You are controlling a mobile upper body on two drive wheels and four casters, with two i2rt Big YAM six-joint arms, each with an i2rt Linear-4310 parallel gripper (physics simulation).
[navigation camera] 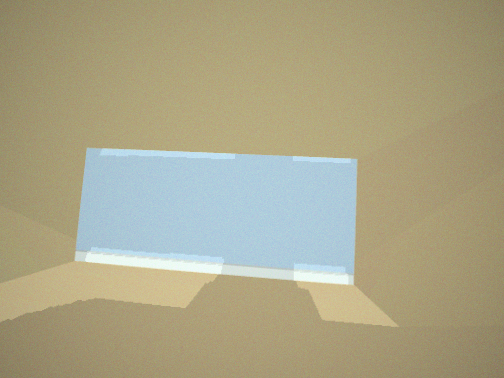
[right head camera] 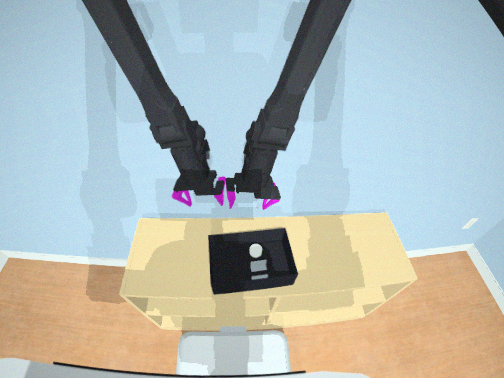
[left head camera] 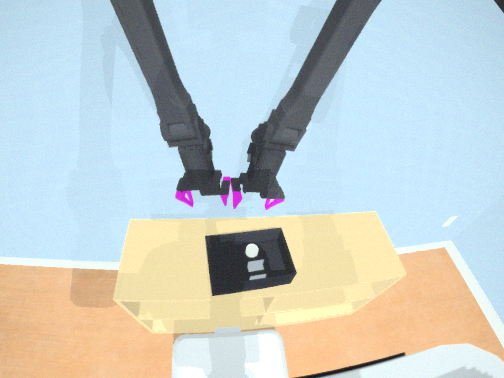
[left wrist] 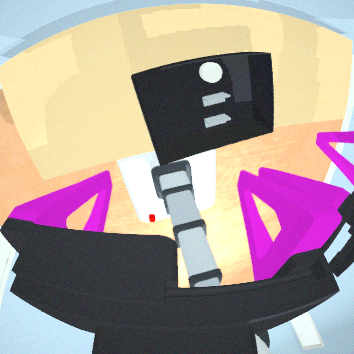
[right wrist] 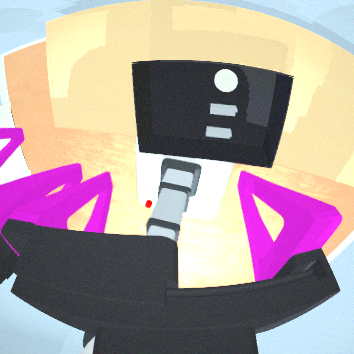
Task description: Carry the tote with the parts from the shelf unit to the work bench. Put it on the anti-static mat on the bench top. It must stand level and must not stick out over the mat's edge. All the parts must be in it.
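Frame: origin at the left arm's base, x left, y down, z back, level; centimetres.
Where they show: left gripper, fingertip midpoint: [right head camera: 206, 204] [left head camera: 209, 204] [left wrist: 174, 177] [right wrist: 45, 148]; right gripper, fingertip midpoint: [right head camera: 246, 207] [left head camera: 250, 207] [left wrist: 293, 152] [right wrist: 174, 178].
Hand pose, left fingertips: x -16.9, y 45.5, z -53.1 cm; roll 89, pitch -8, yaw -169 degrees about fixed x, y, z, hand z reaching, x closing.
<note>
Things, the pixels of their top centre, and the offset from my left fingertips. Level surfaces: height alone.
- black open tote at its top centre: [right wrist: 208, 114] [left wrist: 216, 105] [left head camera: 249, 254] [right head camera: 251, 254] dx -13.5, dy +24.5, dz +2.9 cm
- white round part at its top centre: [right wrist: 225, 80] [left wrist: 212, 72] [right head camera: 255, 249] [left head camera: 252, 249] dx -15.9, dy +31.8, dz -3.4 cm
- Wooden floor at its surface level: dy +95.4 cm
The black open tote [left head camera: 227, 267] [right head camera: 230, 267] [left wrist: 172, 110] [right wrist: 175, 110] stands on top of the tan shelf unit [left head camera: 345, 250] [right head camera: 350, 250] [left wrist: 85, 95] [right wrist: 90, 95]. Inside are a white round part [left head camera: 252, 250] [right head camera: 255, 250] [left wrist: 210, 72] [right wrist: 226, 80] and two grey parts, one [left head camera: 256, 265] [right head camera: 258, 265] above the other [left head camera: 258, 276] [right head camera: 259, 276] in the head views. My left gripper [left head camera: 208, 205] [right head camera: 205, 204] [left wrist: 174, 177] and right gripper [left head camera: 252, 207] [right head camera: 248, 207] [right wrist: 175, 173] are open and empty, side by side, above the tote in the head pictures, apart from it. The bench and mat do not show.
The two grippers' inner fingers are very close together. A white base part [left head camera: 230, 355] [right head camera: 232, 350] is at the shelf unit's lower side in the head views. Wooden floor [left head camera: 45, 290] [right head camera: 60, 310] meets a light blue wall. The navigation camera shows tan panels [navigation camera: 250, 75] around a rectangular opening.
</note>
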